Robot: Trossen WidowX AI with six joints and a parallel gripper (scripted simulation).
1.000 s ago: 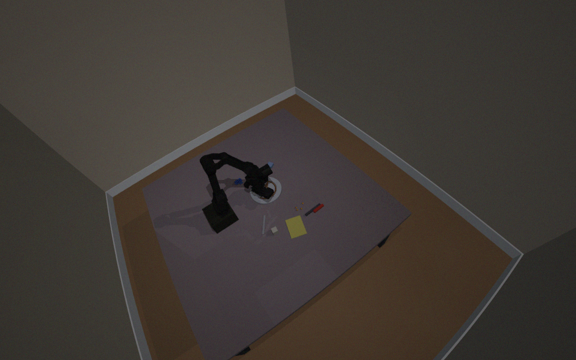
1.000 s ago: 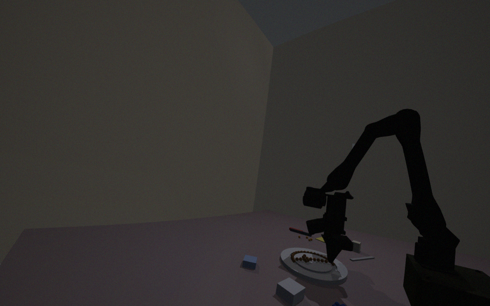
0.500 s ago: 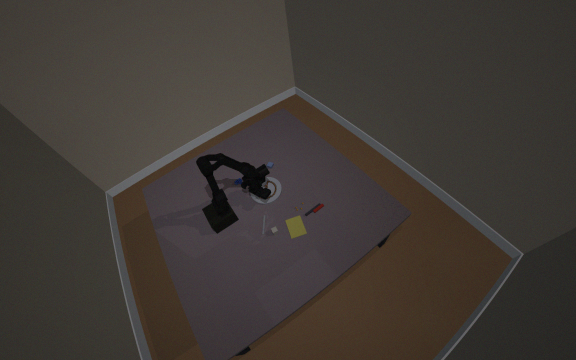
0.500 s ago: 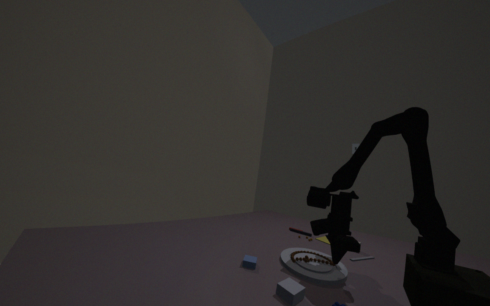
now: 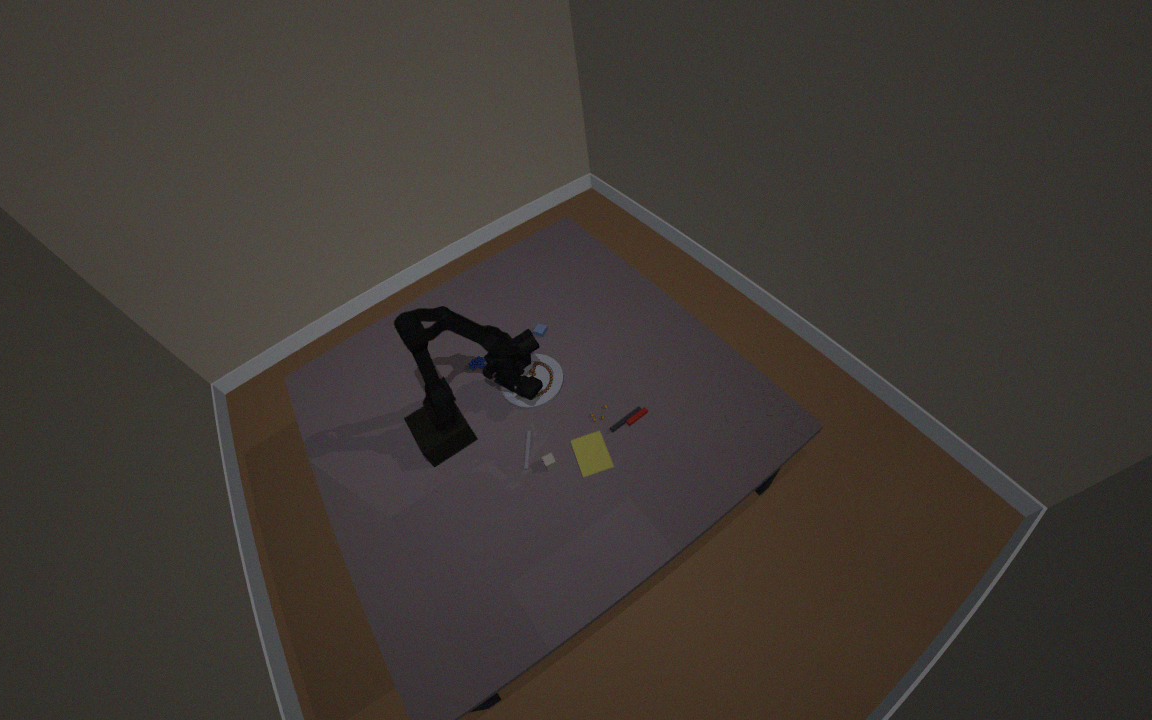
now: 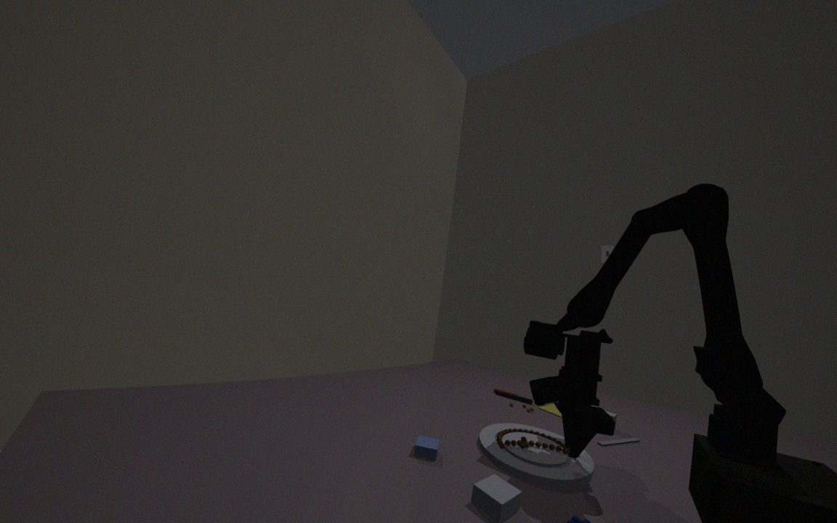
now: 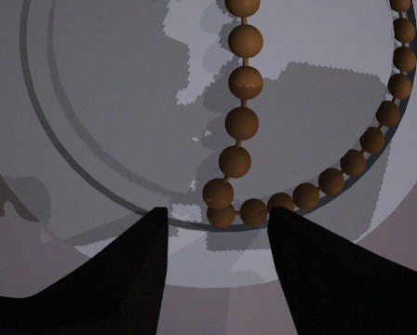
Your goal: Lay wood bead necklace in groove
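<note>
The round bead board is 60 mm ahead of my gripper tip, 10 mm to the left of it and 10 mm below it. Round my gripper tip: small white cube 70 mm behind, 250 mm to the right; then grey block 70 mm ahead, 200 mm to the left; then thin stick 90 mm behind, 170 mm to the right, 10 mm below.
</note>
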